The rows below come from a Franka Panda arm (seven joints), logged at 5 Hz.
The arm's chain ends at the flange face. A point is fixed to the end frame.
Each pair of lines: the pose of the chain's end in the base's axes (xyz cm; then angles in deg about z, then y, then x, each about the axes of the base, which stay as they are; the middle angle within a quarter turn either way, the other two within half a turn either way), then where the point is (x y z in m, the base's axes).
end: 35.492 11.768 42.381 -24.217 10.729 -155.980
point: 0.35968 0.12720 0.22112
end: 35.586 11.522 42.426 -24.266 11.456 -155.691
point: 0.36308 0.12570 0.22169
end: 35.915 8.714 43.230 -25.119 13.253 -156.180
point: 0.37337 0.09526 0.22999
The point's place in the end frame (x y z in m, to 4 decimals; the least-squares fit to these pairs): -0.0581 0.0548 0.1866
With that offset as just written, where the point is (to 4 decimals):
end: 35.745 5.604 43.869 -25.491 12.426 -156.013
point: 0.3694 0.0646 0.2363
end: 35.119 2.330 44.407 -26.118 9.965 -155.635
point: 0.3559 0.0330 0.2414
